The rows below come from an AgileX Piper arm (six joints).
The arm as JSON. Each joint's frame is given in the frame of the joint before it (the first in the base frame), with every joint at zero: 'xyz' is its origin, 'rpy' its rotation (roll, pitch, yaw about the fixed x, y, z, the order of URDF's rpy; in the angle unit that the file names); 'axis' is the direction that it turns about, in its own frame. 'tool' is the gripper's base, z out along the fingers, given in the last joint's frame.
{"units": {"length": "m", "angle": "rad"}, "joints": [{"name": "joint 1", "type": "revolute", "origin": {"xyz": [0.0, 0.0, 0.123], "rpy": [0.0, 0.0, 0.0]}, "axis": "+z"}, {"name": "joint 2", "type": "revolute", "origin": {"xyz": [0.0, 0.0, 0.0], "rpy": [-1.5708, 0.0, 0.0]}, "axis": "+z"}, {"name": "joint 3", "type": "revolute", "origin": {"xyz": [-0.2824, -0.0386, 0.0], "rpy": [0.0, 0.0, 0.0]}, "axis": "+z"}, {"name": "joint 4", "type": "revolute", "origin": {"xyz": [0.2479, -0.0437, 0.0], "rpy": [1.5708, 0.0, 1.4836]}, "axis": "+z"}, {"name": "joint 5", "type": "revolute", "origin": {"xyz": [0.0, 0.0, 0.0], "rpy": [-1.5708, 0.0, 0.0]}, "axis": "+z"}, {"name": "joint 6", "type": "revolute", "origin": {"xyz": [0.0, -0.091, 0.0], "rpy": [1.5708, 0.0, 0.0]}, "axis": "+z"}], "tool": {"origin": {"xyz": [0.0, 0.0, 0.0], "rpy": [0.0, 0.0, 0.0]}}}
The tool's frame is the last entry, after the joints.
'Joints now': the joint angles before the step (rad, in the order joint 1, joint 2, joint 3, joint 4, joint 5, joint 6). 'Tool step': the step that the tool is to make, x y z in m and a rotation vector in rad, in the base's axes. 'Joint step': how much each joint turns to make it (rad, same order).
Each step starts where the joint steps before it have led.
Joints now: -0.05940 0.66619 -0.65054 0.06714 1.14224 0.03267
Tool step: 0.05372 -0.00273 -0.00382 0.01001 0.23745 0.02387
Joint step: 0.00003 0.30557 -0.12253 0.00385 0.05610 -0.02158
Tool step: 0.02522 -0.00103 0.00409 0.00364 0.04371 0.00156
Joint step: 0.00223 0.11244 -0.08203 0.00060 0.01336 0.00159
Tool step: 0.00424 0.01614 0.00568 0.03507 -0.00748 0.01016
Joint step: 0.08309 0.01214 -0.02855 0.01919 0.00396 0.07271
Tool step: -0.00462 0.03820 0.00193 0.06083 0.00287 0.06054
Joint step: 0.20309 0.00128 -0.00591 0.02736 -0.01426 0.14241
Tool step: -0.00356 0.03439 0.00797 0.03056 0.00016 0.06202
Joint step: 0.18524 0.02661 -0.04666 -0.00406 -0.00338 0.12839
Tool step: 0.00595 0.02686 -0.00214 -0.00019 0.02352 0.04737
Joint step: 0.11023 0.07282 -0.04358 -0.00632 -0.01489 0.06456
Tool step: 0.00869 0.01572 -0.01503 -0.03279 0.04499 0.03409
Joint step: 0.04422 0.07960 -0.00667 -0.00660 -0.01848 0.00961
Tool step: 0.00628 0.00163 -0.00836 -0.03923 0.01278 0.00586
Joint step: 0.00104 0.03641 -0.00003 -0.02685 -0.00454 0.00070
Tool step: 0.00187 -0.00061 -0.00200 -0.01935 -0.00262 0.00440
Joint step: -0.00002 0.00823 0.00003 -0.01824 -0.00003 -0.00002
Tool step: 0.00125 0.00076 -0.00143 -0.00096 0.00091 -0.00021
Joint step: -0.00001 0.00651 -0.00001 -0.00025 -0.00522 -0.00002
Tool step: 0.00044 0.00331 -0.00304 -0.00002 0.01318 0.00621
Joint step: 0.00826 0.01329 0.00001 0.00742 -0.00223 0.00001
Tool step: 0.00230 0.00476 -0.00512 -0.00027 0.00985 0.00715
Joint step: 0.00960 0.02257 -0.00004 0.00567 -0.01419 -0.00001
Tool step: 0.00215 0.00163 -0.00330 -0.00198 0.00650 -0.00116
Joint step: 0.00002 0.01411 0.00005 0.00221 -0.00768 0.00002
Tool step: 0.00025 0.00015 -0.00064 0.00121 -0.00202 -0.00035
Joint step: 0.00000 0.00080 0.00197 0.00000 -0.00514 0.00001
